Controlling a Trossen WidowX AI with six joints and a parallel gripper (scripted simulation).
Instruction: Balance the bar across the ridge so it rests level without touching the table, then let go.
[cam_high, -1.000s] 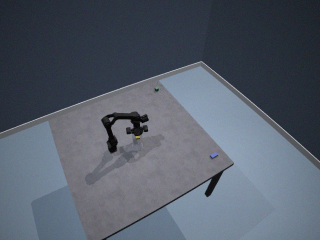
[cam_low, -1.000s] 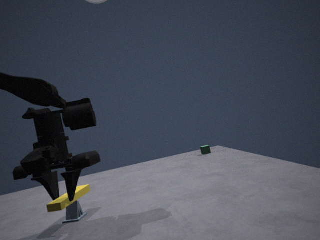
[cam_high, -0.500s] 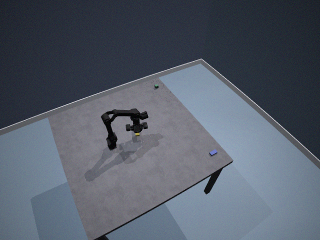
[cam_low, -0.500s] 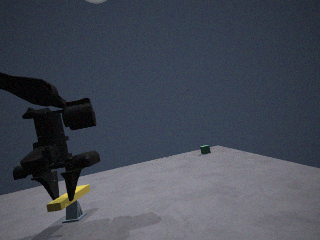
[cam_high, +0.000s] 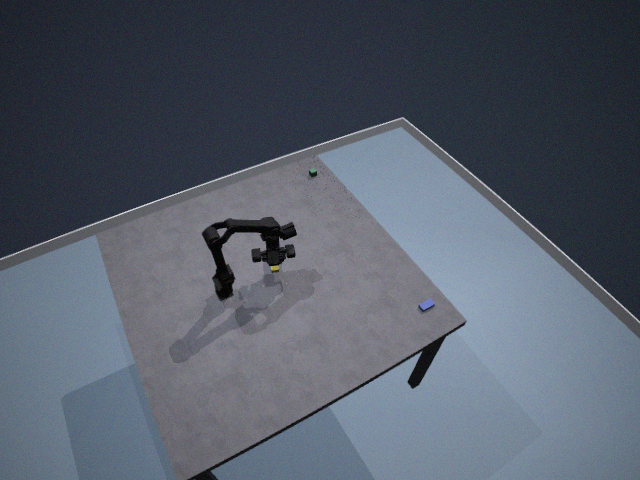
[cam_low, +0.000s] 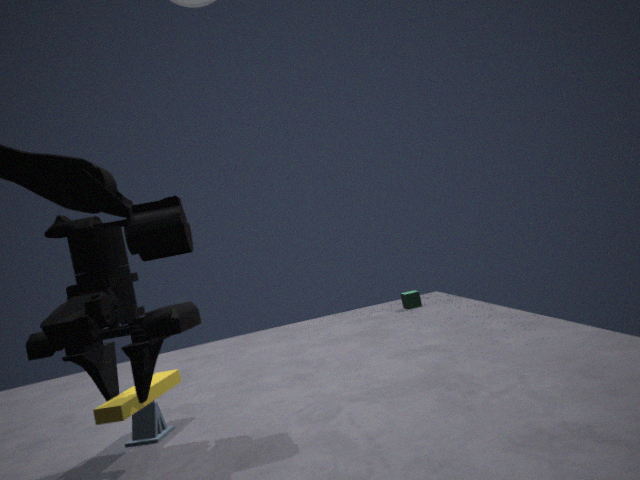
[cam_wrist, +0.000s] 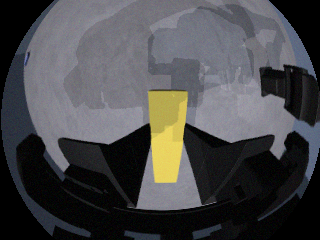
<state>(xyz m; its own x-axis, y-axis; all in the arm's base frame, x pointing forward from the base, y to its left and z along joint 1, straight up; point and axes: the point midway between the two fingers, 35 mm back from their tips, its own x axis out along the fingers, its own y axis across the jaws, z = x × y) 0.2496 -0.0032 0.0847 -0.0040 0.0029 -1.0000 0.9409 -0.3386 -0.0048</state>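
The bar lies 30 mm to the left of my gripper tip and 10 mm ahead of it. From my gripper tip the other things lie so: green cube 500 mm to the left, 490 mm ahead, 30 mm below; then flat blue block 500 mm to the right, 490 mm ahead, 40 mm below.
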